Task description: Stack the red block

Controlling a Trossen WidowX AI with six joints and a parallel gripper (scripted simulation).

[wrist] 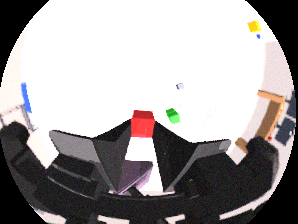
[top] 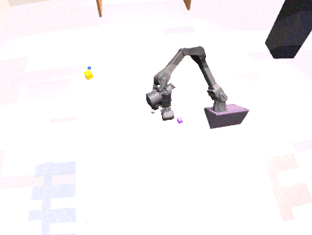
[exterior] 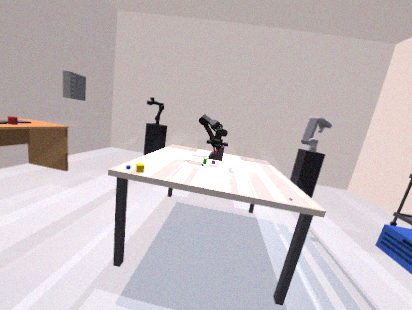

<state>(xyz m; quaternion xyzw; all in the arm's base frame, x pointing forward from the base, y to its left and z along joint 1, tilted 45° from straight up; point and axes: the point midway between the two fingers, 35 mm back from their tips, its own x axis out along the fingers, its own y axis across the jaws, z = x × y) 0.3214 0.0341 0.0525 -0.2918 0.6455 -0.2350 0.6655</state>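
The purple block is 100 mm behind my gripper tip, 10 mm to the right of it and 110 mm below it. Round my gripper tip: yellow block: 470 mm ahead, 440 mm to the right, 100 mm below; red block: right at my gripper tip.
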